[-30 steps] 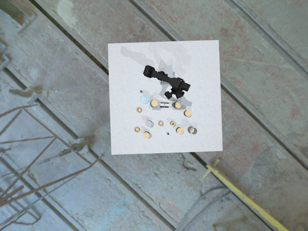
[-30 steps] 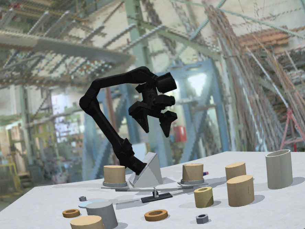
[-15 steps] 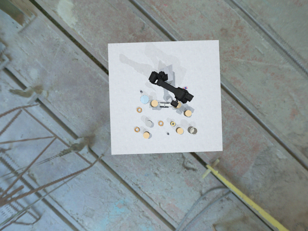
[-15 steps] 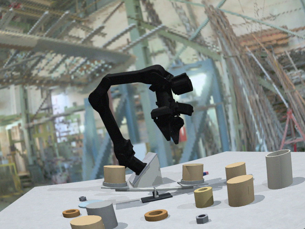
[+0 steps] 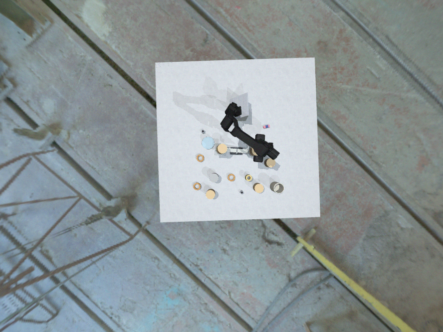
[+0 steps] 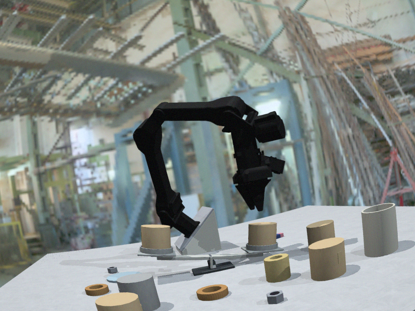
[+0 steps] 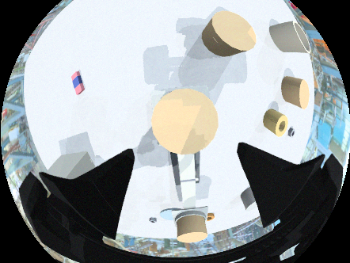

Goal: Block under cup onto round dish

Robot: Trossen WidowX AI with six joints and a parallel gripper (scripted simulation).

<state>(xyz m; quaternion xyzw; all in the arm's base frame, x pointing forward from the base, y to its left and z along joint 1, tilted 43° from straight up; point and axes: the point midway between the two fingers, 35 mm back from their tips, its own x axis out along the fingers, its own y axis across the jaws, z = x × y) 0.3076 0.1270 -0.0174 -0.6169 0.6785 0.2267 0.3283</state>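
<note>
The grey block is 90 mm below my gripper tip. The rest, counted from my gripper tip: tan cup (270 mm to the right, 30 mm behind, 20 mm below); then balance beam (130 mm to the right, 90 mm below, 10 mm behind); then blue piece (190 mm behind, 130 mm to the left, 120 mm below).
</note>
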